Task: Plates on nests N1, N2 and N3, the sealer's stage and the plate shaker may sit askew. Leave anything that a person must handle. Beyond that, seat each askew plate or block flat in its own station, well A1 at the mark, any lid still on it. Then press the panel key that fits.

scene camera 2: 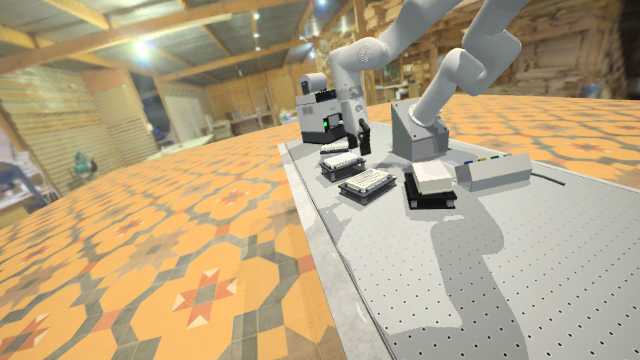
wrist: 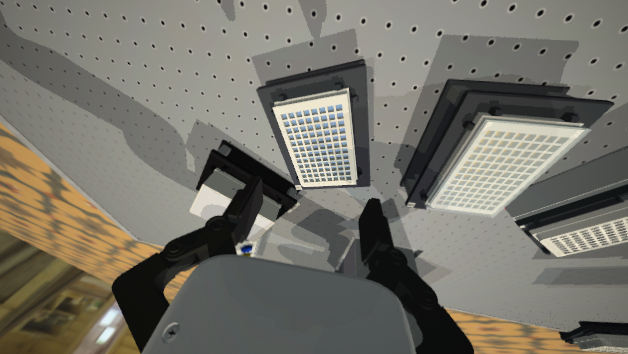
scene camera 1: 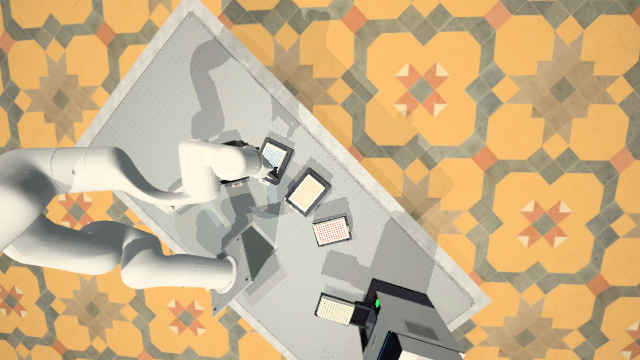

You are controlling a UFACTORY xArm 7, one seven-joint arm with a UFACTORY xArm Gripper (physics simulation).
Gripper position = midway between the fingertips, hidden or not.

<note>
The gripper (scene camera 2: 359, 151) is open, with nothing in its grasp. Also in view: a blue-tinted plate (wrist: 317, 129). Also in view: a red-tinted plate (wrist: 593, 230), a cream plate (scene camera 1: 329, 308), a white block (scene camera 2: 430, 177) and a button box (scene camera 2: 473, 176).
The white block shows as well in the wrist view (wrist: 216, 193). The gripper is seen too in the wrist view (wrist: 313, 199).
</note>
